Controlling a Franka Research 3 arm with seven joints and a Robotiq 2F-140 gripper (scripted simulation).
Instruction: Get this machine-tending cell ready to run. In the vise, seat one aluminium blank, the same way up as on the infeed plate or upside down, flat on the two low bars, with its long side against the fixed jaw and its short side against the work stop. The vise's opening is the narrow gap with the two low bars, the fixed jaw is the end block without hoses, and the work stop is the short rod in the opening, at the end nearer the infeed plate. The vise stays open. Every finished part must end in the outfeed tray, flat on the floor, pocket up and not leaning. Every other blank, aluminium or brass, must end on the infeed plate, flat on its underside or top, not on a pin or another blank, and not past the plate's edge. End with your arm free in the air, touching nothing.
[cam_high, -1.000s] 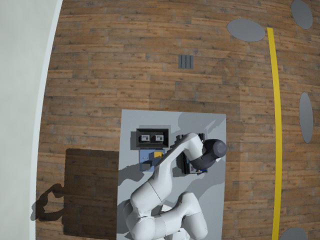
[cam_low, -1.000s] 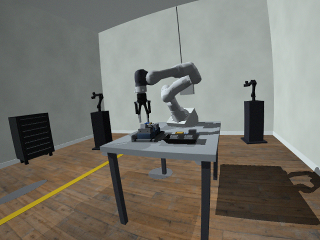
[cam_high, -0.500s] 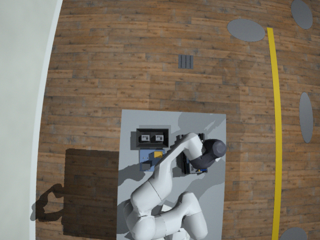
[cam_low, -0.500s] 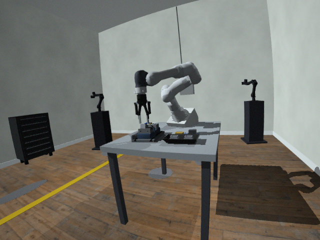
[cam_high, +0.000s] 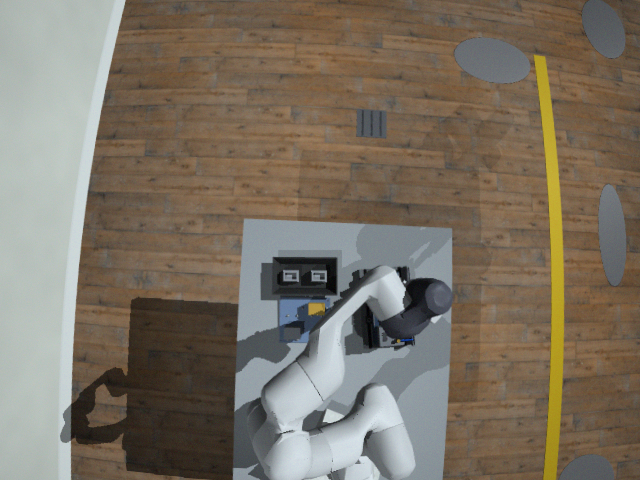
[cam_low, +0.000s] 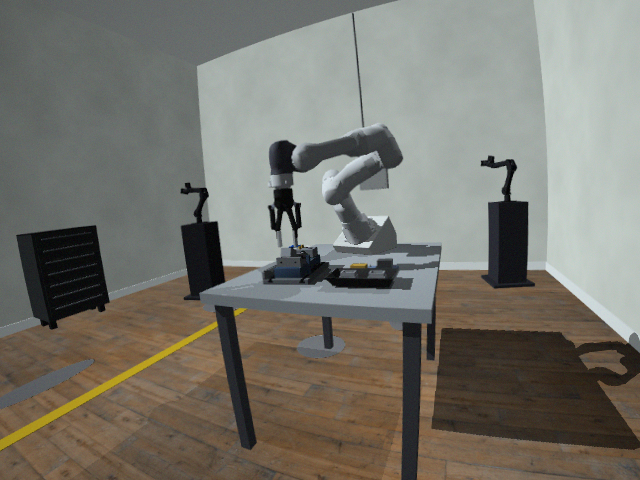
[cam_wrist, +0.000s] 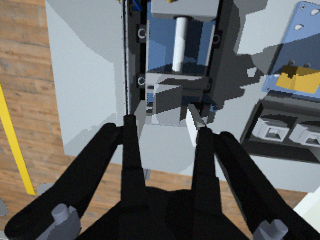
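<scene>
Right now my hand is 12 cm above the vise, 7 cm past it and 2 cm to the right of it. Also, from my hand: brass blank 28 cm to the left, 14 cm below, 2 cm behind.
</scene>
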